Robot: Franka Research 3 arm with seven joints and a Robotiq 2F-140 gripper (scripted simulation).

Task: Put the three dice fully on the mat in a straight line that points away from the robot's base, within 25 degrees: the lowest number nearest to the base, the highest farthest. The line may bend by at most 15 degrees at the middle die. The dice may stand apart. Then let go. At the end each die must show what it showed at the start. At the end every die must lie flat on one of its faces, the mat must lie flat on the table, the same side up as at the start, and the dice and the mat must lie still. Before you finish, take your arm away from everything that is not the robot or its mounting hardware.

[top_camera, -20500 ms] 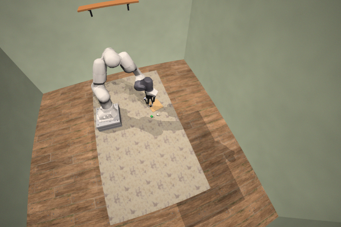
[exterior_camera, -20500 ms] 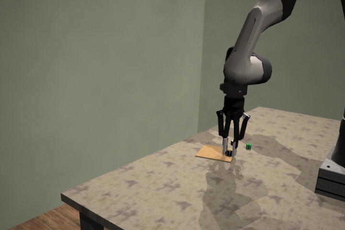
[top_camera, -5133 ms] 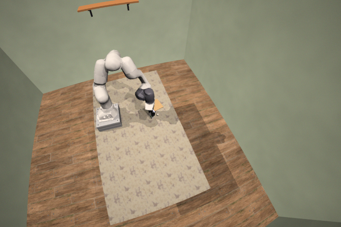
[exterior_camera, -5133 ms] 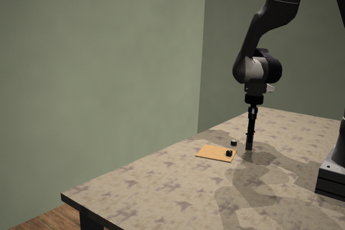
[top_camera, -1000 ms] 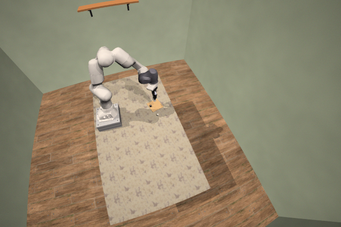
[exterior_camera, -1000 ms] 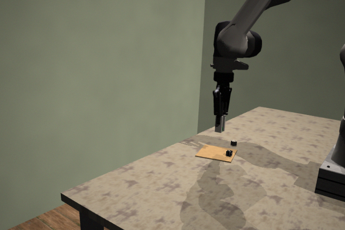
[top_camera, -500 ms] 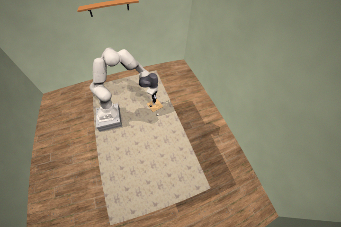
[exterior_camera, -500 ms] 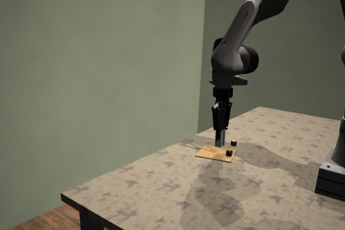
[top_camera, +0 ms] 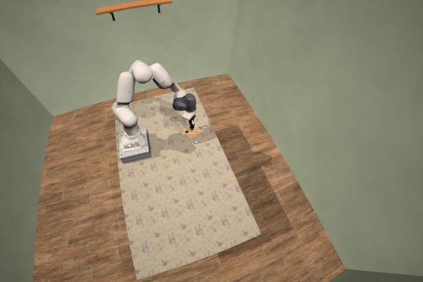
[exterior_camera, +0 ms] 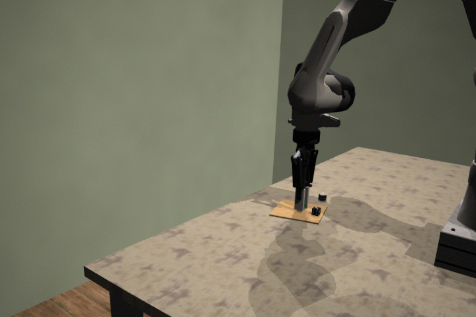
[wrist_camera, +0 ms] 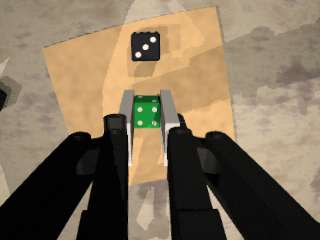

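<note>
My hand is 20 mm above the green die. Also, from my hand: tan mat 40 mm below; black die 50 mm behind, 30 mm below; white die 10 mm behind, 140 mm to the right, 30 mm below.
</note>
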